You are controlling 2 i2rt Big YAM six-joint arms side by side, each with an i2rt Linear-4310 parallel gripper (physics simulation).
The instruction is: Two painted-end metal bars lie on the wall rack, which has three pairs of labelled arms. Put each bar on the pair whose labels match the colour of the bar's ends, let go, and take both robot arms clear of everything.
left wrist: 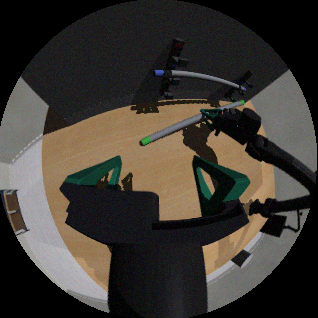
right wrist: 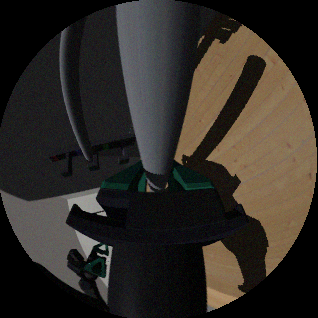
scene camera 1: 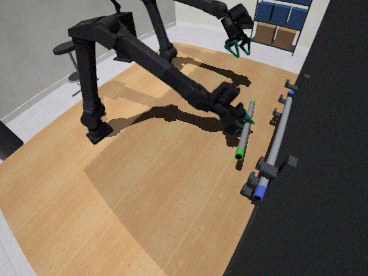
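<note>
The green-ended bar [scene camera 1: 244, 136] [left wrist: 172, 129] [right wrist: 157, 75] is held off the rack, over the table, by my right gripper [scene camera 1: 248, 119] [left wrist: 199, 111] [right wrist: 156, 159], which is shut on its grey middle part. The blue-ended bar [scene camera 1: 280, 131] [left wrist: 200, 76] [right wrist: 69, 85] lies across the wall rack [scene camera 1: 293, 161] [left wrist: 178, 45] [right wrist: 117, 144], apparently on the middle arms. Red, blue and green labels show faintly on the far bracket in the right wrist view. My left gripper [scene camera 1: 243, 54] [left wrist: 156, 158] is open and empty, away from both bars, at the top of scene camera 1.
The dark wall [scene camera 1: 320, 150] [left wrist: 100, 75] stands behind the rack. The wooden table [scene camera 1: 150, 200] [left wrist: 90, 150] lies below both arms. A shelf unit with blue and brown boxes [scene camera 1: 285, 36] stands at the far end. A stool [scene camera 1: 65, 48] stands at the upper left of scene camera 1.
</note>
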